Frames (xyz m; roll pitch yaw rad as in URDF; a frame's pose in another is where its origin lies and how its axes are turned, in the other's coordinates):
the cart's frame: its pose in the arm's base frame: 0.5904 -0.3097 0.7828 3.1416 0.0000 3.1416
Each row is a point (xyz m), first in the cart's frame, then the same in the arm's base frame.
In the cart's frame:
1: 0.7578 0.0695 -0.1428
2: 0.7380 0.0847 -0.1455
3: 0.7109 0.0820 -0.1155
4: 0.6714 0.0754 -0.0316
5: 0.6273 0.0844 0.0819
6: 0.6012 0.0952 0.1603
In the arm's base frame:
1: -0.1674 -0.2402 0.9256
2: -0.1476 -0.2250 0.9283
3: -0.1205 -0.2277 0.8983
4: -0.0810 -0.2343 0.8144
5: -0.0369 -0.2253 0.7009
6: -0.0108 -0.2145 0.6225

